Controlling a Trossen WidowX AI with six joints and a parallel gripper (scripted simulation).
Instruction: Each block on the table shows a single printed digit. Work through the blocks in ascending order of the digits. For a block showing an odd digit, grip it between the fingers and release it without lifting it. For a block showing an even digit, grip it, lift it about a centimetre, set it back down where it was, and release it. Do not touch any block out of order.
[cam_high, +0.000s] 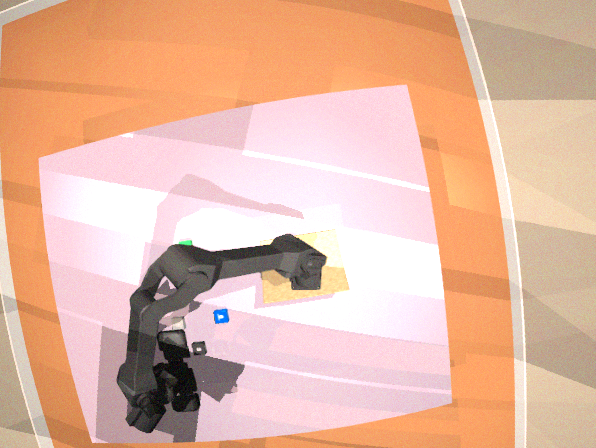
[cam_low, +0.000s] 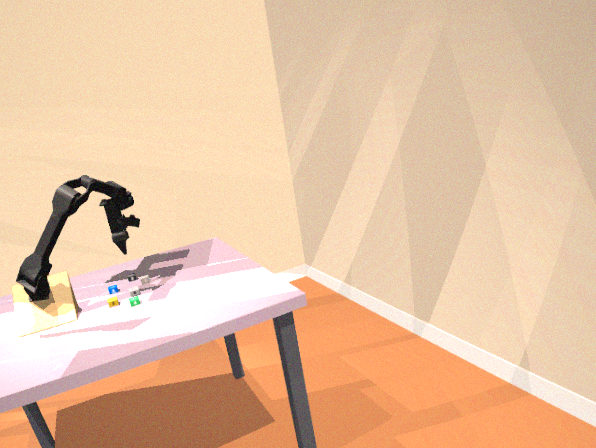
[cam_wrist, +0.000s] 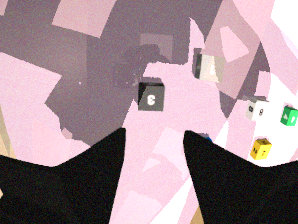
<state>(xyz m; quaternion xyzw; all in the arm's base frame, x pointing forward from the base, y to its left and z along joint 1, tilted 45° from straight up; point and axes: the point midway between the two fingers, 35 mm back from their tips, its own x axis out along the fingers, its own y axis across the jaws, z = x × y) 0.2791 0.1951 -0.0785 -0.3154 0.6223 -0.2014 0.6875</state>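
My gripper tip is now 100 mm above the black block. The rest, counted from my gripper tip: yellow block (220 mm to the right, 100 mm below, 60 mm behind); then white block (170 mm to the right, 100 mm below, 10 mm ahead); then blue block (100 mm below, 90 mm to the right, 70 mm behind).
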